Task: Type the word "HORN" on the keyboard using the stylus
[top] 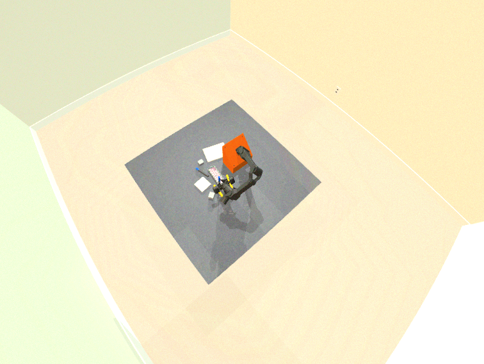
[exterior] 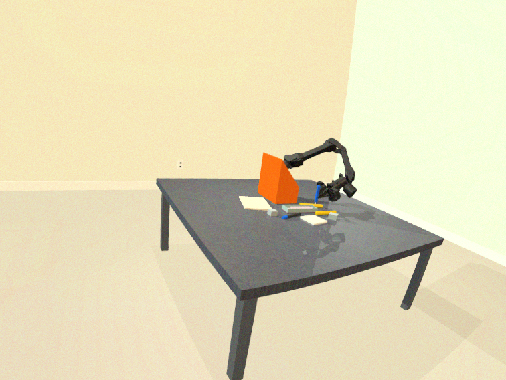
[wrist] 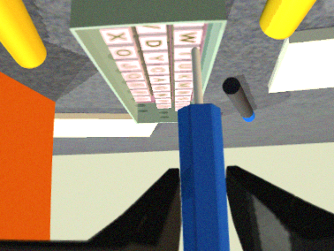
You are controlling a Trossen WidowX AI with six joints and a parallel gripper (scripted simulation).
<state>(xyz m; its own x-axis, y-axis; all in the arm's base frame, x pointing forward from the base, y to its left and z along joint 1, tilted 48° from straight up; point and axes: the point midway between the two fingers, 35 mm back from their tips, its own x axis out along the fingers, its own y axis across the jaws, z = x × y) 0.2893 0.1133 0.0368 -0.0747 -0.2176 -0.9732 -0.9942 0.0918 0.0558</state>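
The blue-tipped pen lies 50 mm ahead of my gripper tip, 220 mm to the right of it and 80 mm below it. Round my gripper tip: white pad 110 mm ahead, 100 mm to the right, 80 mm below; then stylus 10 mm below; then grey block 280 mm to the right, 80 mm below.
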